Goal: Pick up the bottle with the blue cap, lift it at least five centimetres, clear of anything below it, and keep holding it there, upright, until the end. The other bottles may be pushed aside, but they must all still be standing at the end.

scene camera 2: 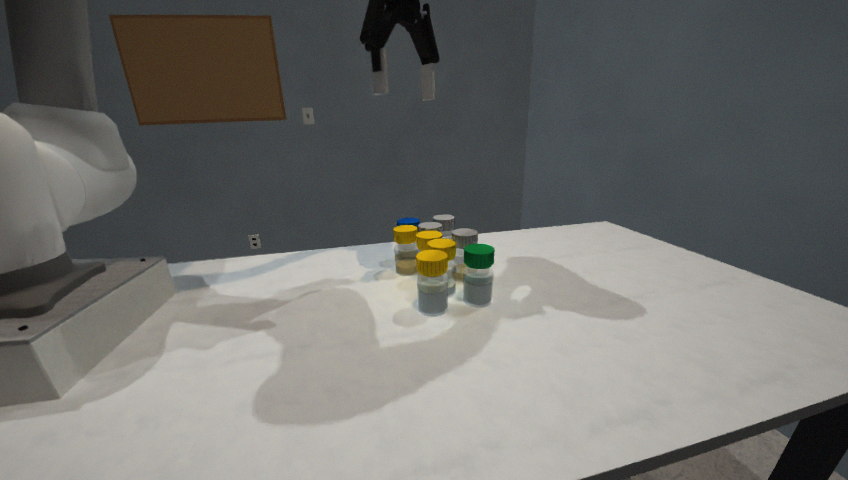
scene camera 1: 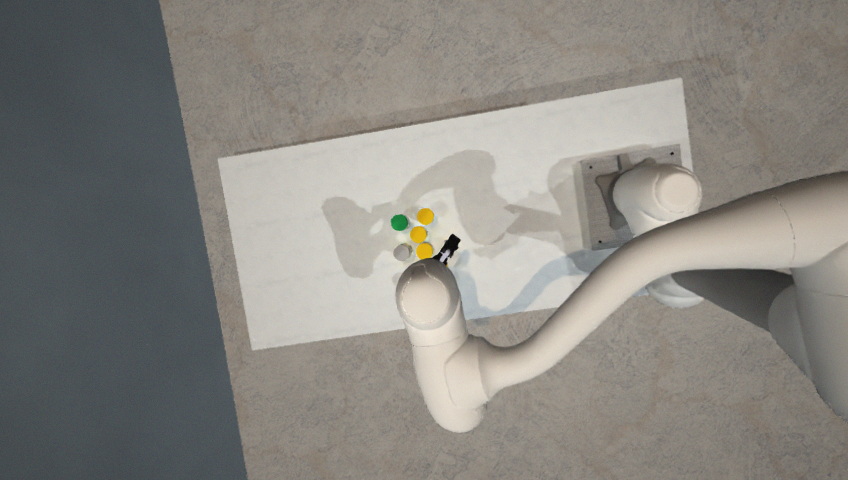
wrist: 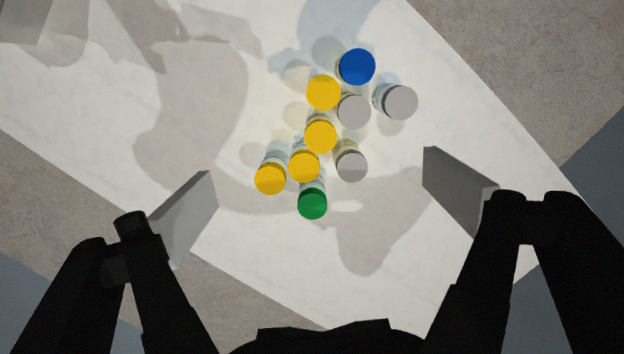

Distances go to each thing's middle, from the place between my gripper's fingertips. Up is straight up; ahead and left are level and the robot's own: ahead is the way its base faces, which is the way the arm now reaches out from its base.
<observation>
Now: the blue-capped bottle (wrist: 356,67) 32 cm below my hand, 10 cm to the left of it and 2 cm ahead of it.
</observation>
